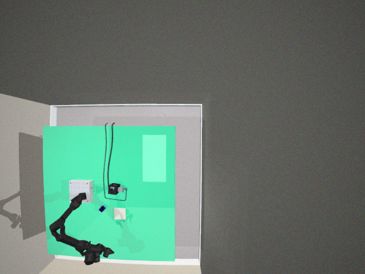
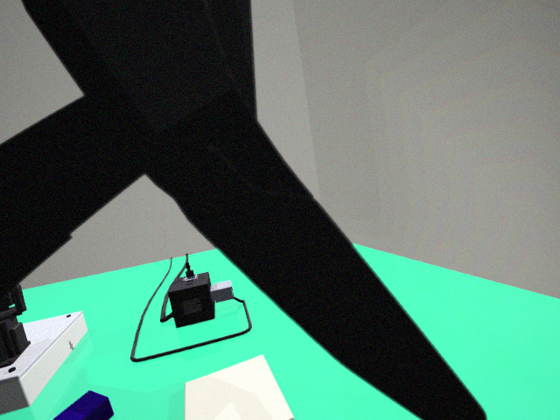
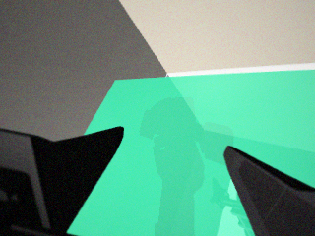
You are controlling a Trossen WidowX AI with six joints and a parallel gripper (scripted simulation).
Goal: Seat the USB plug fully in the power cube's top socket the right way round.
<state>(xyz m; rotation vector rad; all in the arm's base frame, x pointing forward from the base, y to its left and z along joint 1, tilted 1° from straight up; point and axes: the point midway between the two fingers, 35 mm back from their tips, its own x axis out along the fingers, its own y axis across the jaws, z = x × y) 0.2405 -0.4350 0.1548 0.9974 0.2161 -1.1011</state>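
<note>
Now: the black USB plug 50 cm to the left of my gripper tip, 9 cm below it and 5 cm ahead of it. The rest, counted from my gripper tip: dark blue block 30 cm to the left, 17 cm below, 12 cm behind; then silver-rimmed socket 51 cm to the left, 11 cm below, 5 cm ahead; then cream pad 23 cm to the left, 18 cm below, 4 cm ahead.
</note>
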